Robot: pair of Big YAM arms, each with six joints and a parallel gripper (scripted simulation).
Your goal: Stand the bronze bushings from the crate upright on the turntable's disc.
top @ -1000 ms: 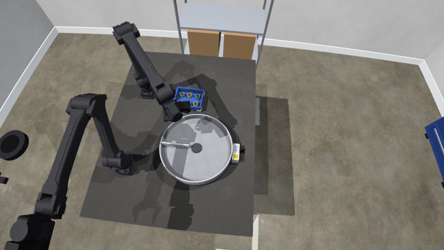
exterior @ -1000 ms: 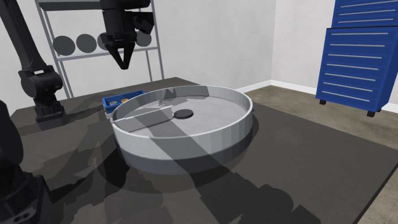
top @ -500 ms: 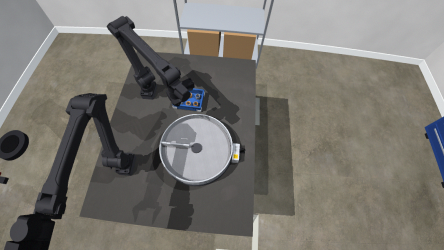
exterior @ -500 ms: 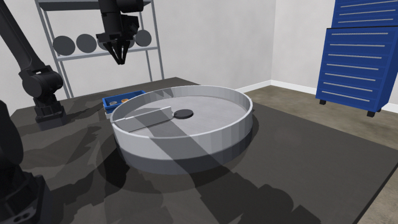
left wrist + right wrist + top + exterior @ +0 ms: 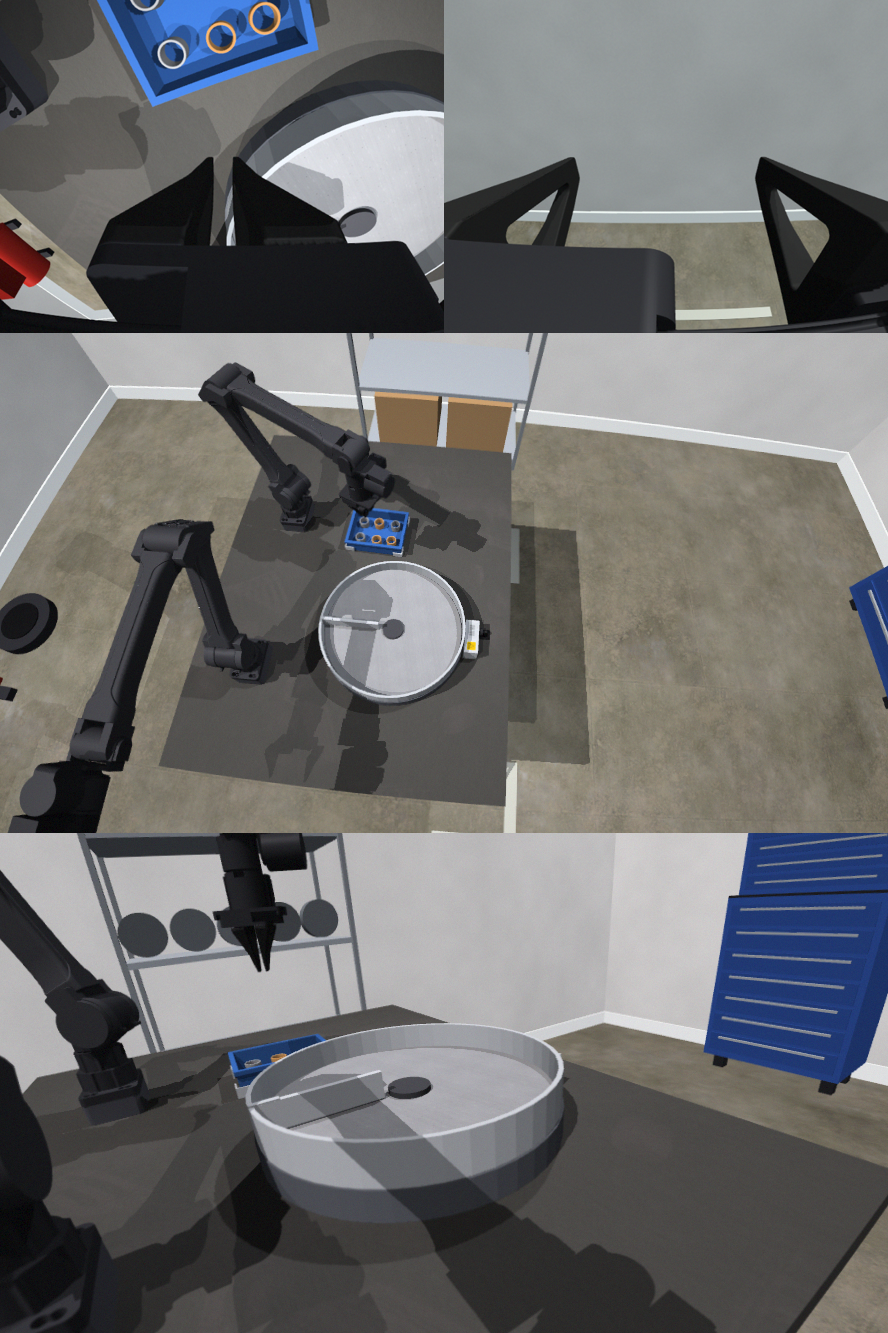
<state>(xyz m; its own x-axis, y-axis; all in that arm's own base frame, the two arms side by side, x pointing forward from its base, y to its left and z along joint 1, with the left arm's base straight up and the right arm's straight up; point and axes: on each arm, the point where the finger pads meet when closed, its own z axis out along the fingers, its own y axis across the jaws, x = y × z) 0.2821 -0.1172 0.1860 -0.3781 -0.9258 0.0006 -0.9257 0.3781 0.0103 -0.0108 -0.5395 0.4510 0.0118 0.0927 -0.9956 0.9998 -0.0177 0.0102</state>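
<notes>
Now: left hand 20 cm above the blue crate, 7 cm to the right of it and 1 cm short of it. The rest, counted from my left hand: turntable disc (28 cm to the right, 17 cm below, 12 cm ahead).
</notes>
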